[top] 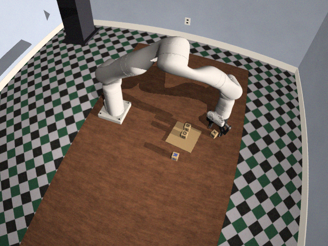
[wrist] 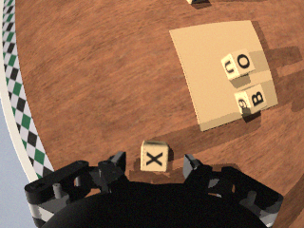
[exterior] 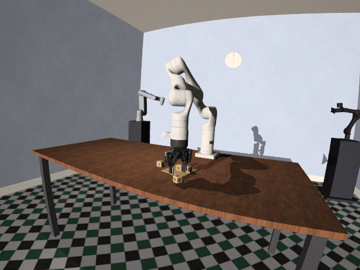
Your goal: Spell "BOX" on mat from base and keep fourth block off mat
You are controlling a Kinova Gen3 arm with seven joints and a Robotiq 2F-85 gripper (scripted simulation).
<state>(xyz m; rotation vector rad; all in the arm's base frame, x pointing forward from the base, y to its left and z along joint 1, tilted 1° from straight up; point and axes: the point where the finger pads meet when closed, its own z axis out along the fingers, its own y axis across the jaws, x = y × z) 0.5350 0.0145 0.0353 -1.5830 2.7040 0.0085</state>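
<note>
Right now my hand is 15 cm past the tan mat, 5 cm to the left of it and 5 cm above it.
</note>
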